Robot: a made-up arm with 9 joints.
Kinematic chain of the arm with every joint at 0, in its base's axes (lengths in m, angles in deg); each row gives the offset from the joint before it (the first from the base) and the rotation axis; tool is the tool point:
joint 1: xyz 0 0 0.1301 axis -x
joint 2: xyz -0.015 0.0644 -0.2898 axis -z
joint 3: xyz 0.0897 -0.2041 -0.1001 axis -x
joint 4: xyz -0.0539 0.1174 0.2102 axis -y
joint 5: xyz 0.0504 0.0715 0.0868 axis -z
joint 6: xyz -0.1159 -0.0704 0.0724 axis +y
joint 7: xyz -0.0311 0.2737 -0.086 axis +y
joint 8: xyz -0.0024 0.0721 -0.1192 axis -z
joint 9: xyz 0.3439 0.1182 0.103 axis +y
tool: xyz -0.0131 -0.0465 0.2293
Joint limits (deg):
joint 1: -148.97..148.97
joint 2: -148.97..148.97
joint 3: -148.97..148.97
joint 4: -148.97..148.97
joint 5: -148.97..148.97
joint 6: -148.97..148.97
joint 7: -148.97..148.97
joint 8: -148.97..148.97
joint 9: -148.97..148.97
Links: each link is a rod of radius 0.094 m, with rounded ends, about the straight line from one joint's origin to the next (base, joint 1, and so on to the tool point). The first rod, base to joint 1, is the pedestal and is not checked.
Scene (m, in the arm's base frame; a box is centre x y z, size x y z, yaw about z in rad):
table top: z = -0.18
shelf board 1: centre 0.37 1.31 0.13 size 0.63 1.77 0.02 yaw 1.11
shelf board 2: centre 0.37 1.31 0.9 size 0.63 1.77 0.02 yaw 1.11
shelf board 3: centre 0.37 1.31 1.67 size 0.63 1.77 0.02 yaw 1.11
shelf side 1: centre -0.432 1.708 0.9 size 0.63 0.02 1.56 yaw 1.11
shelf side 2: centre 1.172 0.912 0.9 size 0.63 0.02 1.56 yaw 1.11
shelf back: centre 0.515 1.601 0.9 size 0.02 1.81 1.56 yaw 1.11
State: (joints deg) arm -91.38 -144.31 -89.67 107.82 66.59 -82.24 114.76 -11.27 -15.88
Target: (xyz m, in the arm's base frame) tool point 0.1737 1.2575 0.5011
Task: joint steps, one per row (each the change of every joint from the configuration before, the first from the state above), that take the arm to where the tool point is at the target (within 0.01 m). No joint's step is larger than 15 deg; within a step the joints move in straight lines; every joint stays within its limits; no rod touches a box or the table.
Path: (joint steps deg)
1: 5.11 2.13 -10.82 -12.74 5.65 4.45 4.28 4.50 8.28
2: 5.11 2.13 -10.83 -12.74 5.65 4.45 4.29 4.50 8.29
3: 5.12 2.13 -10.82 -12.75 5.66 4.45 4.28 4.50 8.28
4: 5.11 2.12 -10.82 -12.74 5.65 4.45 4.29 4.50 8.28
5: 1.50 -4.39 -2.34 5.02 -5.16 -3.24 -2.63 -12.03 0.27
6: 1.50 -4.39 -2.34 5.02 -5.15 -3.25 -2.62 -12.02 0.26
7: 1.49 -4.39 -2.34 5.01 -5.16 -3.24 -2.62 -12.03 0.26

